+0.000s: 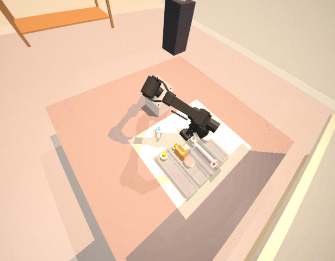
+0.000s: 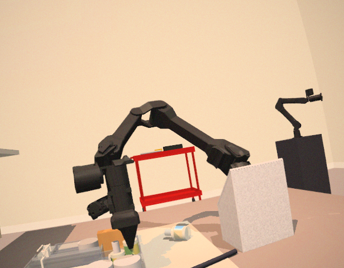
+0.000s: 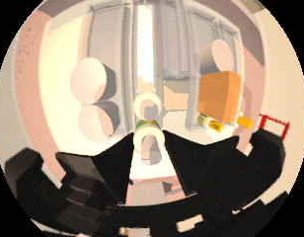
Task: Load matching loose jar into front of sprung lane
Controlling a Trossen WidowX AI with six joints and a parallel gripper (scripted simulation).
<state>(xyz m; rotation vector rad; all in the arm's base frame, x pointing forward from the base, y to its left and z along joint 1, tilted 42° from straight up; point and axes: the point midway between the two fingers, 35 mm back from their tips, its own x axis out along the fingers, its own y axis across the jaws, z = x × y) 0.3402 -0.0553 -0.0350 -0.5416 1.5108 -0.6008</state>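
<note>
My gripper tip is now 5 cm short of the box, 13 cm to the left of it and 2 cm above it. Round my gripper tip: black rod 17 cm behind, 9 cm to the left, 5 cm below; then red mark 22 cm ahead, 5 cm to the right, 1 cm above.
</note>
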